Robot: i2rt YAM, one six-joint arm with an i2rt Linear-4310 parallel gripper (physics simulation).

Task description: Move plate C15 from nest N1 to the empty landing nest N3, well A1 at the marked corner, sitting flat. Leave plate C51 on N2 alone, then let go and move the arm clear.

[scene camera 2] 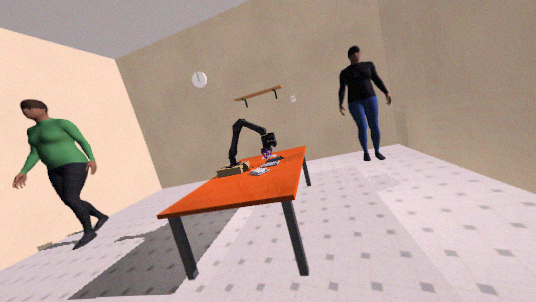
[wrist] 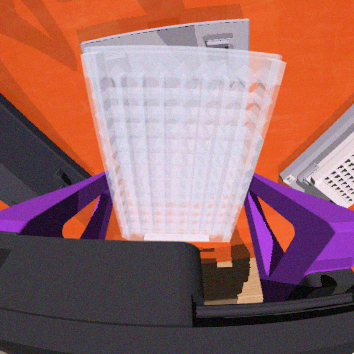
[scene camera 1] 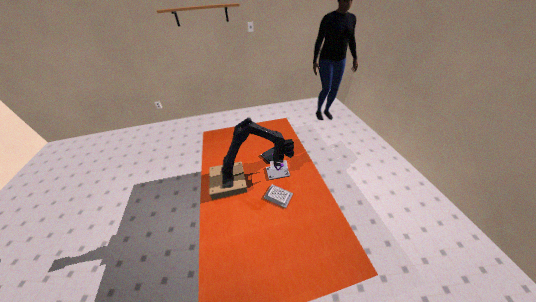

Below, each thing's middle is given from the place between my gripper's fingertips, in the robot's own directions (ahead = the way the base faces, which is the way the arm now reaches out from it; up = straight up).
Now: hand 190 mm to the right of the dark nest (wrist: 41, 166) and 60 mm above it.
